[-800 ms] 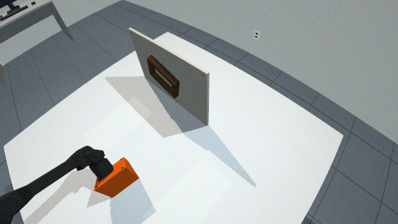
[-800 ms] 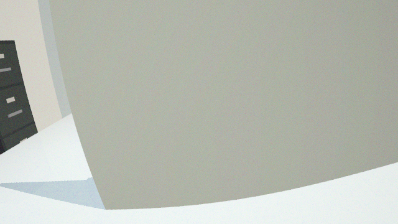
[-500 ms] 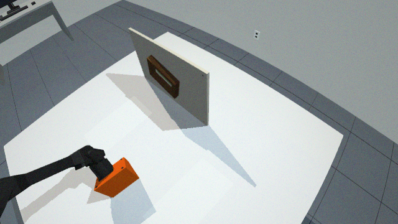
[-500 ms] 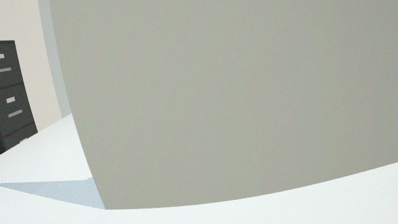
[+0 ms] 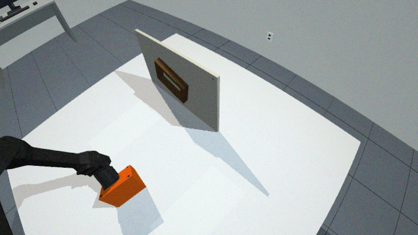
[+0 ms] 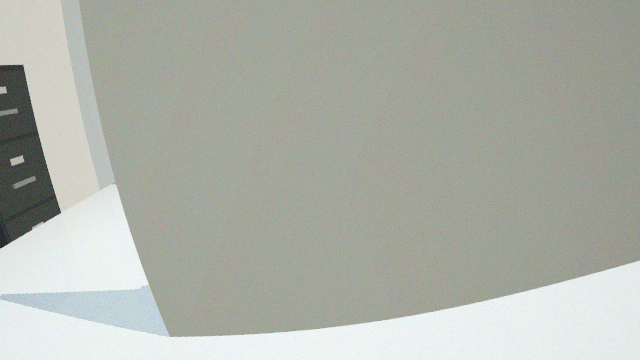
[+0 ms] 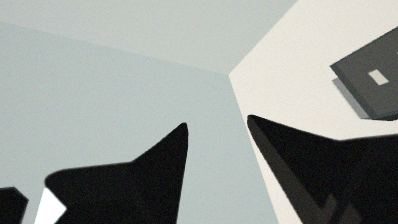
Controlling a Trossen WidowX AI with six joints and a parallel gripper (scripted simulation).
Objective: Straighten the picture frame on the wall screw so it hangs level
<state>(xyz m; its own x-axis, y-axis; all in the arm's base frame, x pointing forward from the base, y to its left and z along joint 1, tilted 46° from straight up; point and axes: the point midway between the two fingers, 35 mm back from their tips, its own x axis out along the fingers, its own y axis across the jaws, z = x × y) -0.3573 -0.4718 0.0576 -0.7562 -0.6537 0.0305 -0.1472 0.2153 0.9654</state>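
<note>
The brown wooden picture frame lies 780 mm ahead of my gripper tip, 450 mm to the left of it and 330 mm below it. From my gripper tip the other things lie so: cream wall board: 790 mm ahead, 460 mm to the left, 350 mm below.
</note>
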